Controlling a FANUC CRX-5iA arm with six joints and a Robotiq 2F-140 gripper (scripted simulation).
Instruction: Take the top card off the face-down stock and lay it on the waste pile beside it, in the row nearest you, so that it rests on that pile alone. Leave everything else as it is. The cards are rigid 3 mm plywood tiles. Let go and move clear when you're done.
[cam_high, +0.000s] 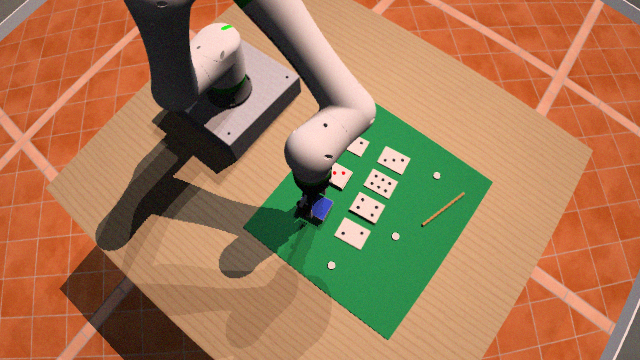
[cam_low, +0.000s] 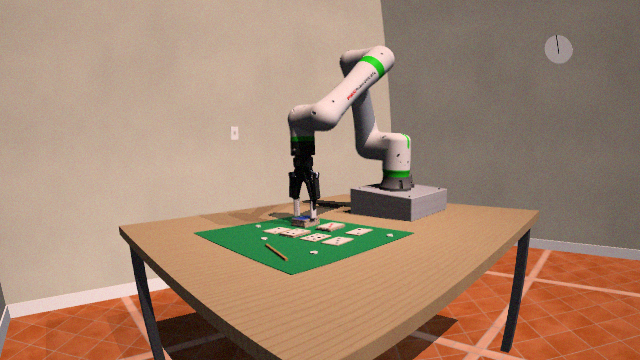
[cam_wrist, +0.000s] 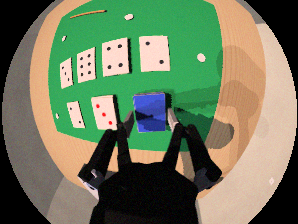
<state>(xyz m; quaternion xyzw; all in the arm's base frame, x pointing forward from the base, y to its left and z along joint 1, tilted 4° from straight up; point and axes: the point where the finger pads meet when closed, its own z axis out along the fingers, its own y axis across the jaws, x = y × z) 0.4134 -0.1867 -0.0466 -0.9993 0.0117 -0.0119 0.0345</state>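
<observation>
The card is 3 cm below my hand. Round my hand: wooden stick: 36 cm ahead, 18 cm to the left, 6 cm below; then green mat: 15 cm ahead, 9 cm to the left, 7 cm below.
</observation>
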